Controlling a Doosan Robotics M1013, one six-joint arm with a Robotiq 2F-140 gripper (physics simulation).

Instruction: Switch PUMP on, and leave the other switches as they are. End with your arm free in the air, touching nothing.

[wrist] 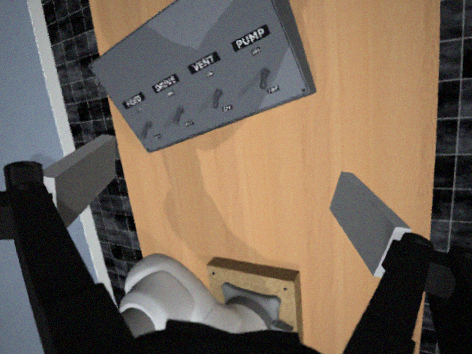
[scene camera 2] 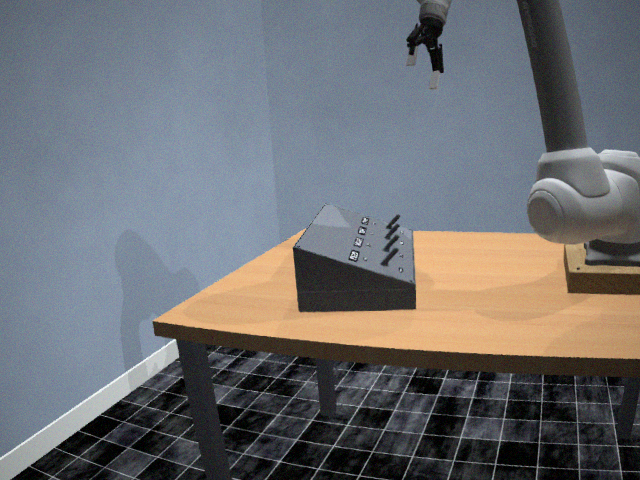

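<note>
The grey sloped switch box stands on the table and carries several levers. The PUMP lever is at the box's right end in the wrist view, below its label; the VENT lever is beside it. In the scene view the labels are too small to read; all the levers, including the nearest lever, lean alike toward the low edge facing the arm's base. The small position marks are blurred. My gripper is wide open and empty, high above the table, touching nothing.
The wooden table holds the arm's mounting block at the right in the scene view. A blue wall rises at the left. The dark tiled floor lies below the table.
</note>
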